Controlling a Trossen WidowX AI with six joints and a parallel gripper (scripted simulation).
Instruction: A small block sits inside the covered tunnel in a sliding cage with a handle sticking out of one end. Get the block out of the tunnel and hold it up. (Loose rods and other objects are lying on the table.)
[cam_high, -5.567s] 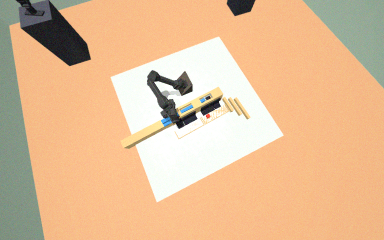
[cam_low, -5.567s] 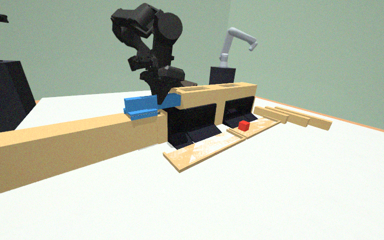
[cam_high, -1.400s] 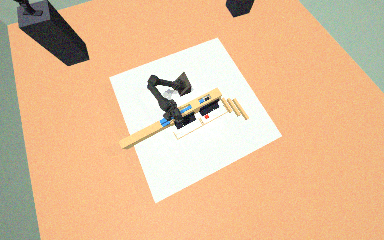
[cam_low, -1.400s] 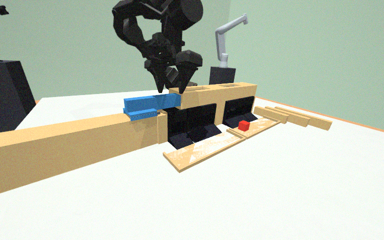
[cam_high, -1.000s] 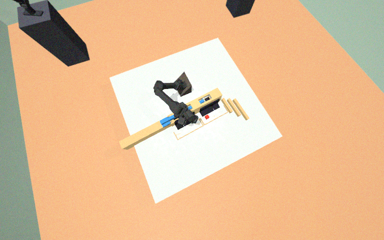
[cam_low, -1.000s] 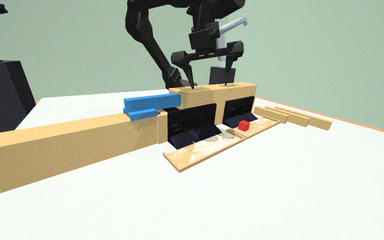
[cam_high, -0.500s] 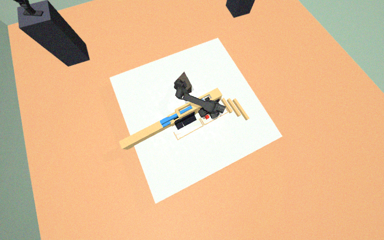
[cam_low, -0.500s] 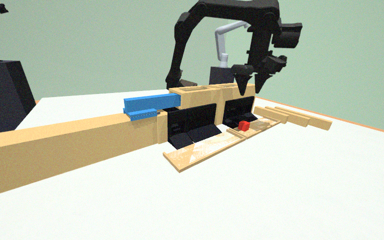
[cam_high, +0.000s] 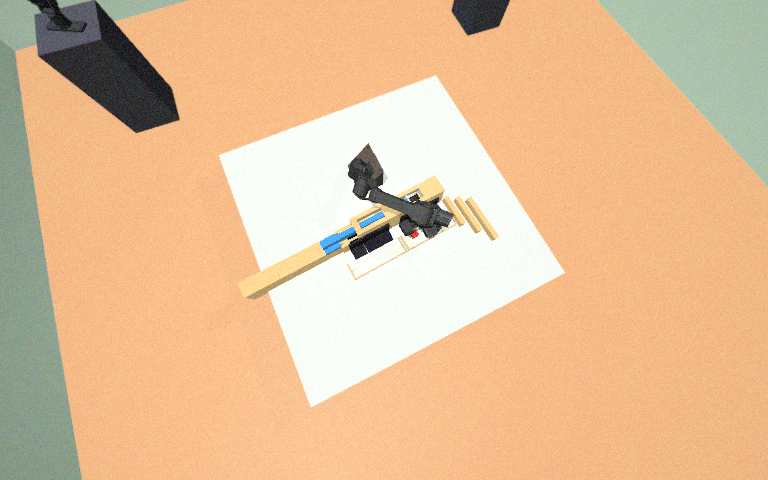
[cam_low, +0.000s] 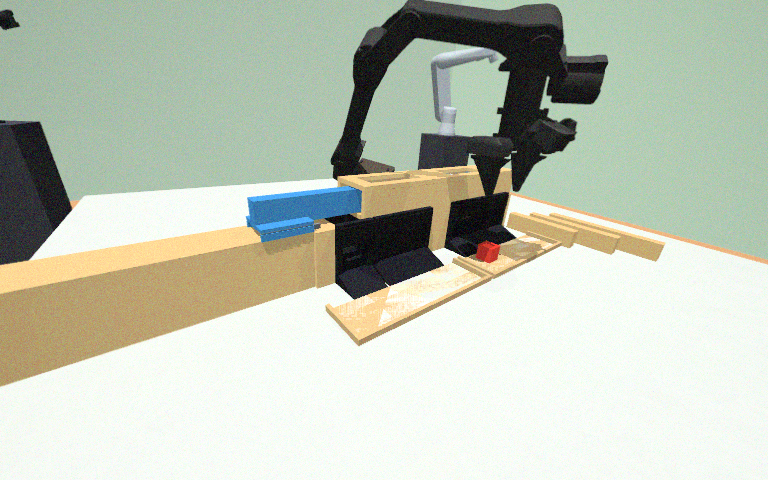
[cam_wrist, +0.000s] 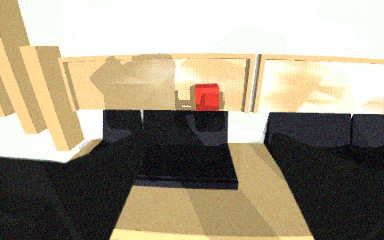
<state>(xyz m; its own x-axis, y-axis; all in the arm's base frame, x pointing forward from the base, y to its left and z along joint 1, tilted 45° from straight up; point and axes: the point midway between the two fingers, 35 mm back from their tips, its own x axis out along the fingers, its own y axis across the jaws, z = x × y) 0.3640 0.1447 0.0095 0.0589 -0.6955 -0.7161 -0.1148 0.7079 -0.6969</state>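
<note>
Right now the small red block is 120 mm below my gripper tip. From my gripper tip the other things lie so: shallow wooden tray (40 mm ahead, 60 mm to the right, 140 mm below); then tan covered tunnel (70 mm behind, 280 mm to the right, 70 mm below).
</note>
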